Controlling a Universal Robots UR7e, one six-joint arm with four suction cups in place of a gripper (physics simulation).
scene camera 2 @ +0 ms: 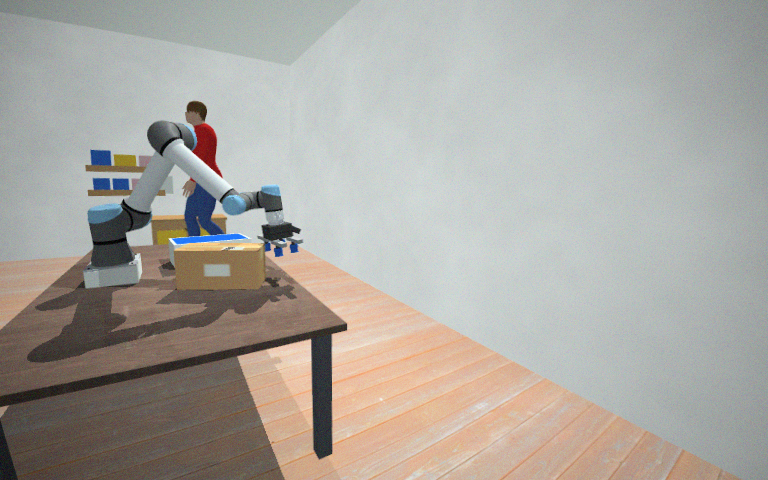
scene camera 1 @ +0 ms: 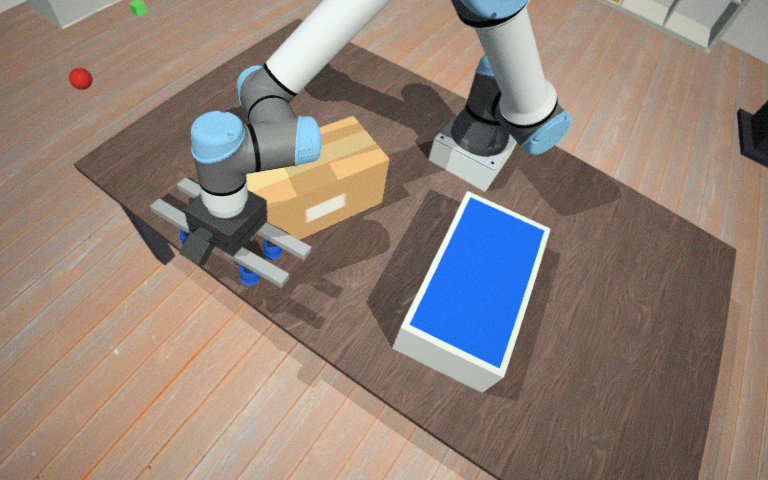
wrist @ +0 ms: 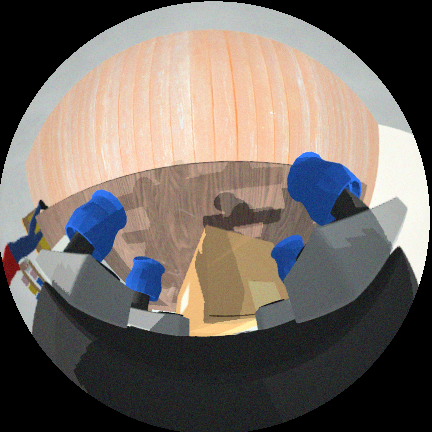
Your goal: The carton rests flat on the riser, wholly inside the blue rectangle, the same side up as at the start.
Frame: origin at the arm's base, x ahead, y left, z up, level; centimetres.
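Seen in the pictures: hand at its tool point: (scene camera 2: 280, 251) (wrist: 208, 235); arm's base at its link origin: (scene camera 2: 114, 261) (scene camera 1: 479, 136).
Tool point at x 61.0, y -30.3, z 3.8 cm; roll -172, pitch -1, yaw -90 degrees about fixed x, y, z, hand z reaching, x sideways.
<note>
Pixels of each thing's middle, then the offset from my tool point to it. Level surfaces: height alone.
- brown cardboard carton at the middle of its body: (scene camera 1: 309, 183) (wrist: 217, 304) (scene camera 2: 223, 265) dx -23.8, dy +2.2, dz -3.9 cm
- white riser at the middle of its body: (scene camera 1: 475, 286) (scene camera 2: 211, 249) dx -20.3, dy +45.0, dz -5.7 cm
- blue rectangle at the middle of its body: (scene camera 1: 483, 273) (scene camera 2: 210, 238) dx -20.3, dy +45.0, dz +0.3 cm
- dark wooden table at its surface level: dz -11.7 cm
The brown cardboard carton (scene camera 1: 362, 182) (scene camera 2: 243, 271) (wrist: 220, 280) rests on the table, beside and apart from the riser. A white label shows on its long side in each scene view. The white riser (scene camera 1: 447, 360) (scene camera 2: 172, 253) bears the blue rectangle (scene camera 1: 478, 283) (scene camera 2: 212, 239) on its top; nothing stands on the rectangle. My gripper (scene camera 1: 229, 249) (scene camera 2: 280, 246) (wrist: 212, 239) is open and empty. Its blue cups point down and hang above the table's long edge, beyond one end of the carton, touching nothing. The wrist partly hides the carton in scene camera 1.
The robot's base (scene camera 1: 461, 164) (scene camera 2: 113, 272) stands on the dark wooden table (scene camera 1: 623, 339) (scene camera 2: 271, 325), near both carton and riser. A person in red (scene camera 2: 206, 147) stands behind the arm in scene camera 2. A red ball (scene camera 1: 80, 78) and a green cube (scene camera 1: 137, 7) are beyond the table.
</note>
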